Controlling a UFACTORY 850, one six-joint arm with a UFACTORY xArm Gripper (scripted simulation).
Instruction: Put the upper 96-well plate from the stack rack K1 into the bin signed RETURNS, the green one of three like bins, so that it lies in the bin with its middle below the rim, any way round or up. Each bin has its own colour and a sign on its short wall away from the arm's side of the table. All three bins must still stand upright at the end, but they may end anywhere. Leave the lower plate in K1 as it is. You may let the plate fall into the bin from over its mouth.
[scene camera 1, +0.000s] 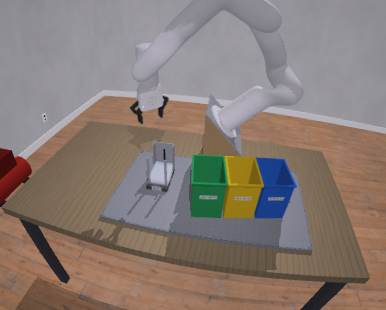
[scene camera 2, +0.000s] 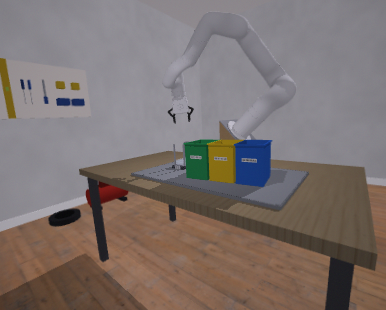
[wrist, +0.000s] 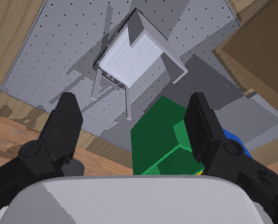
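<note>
The gripper is visible in scene camera 1 (scene camera 1: 150, 119) and in the wrist view (wrist: 133, 105). The scene also has a green bin, which appears at (scene camera 1: 209, 179), (scene camera 2: 196, 152) and (wrist: 155, 140), along with a blue bin (scene camera 1: 273, 200) and a yellow bin (scene camera 2: 222, 167).
</note>
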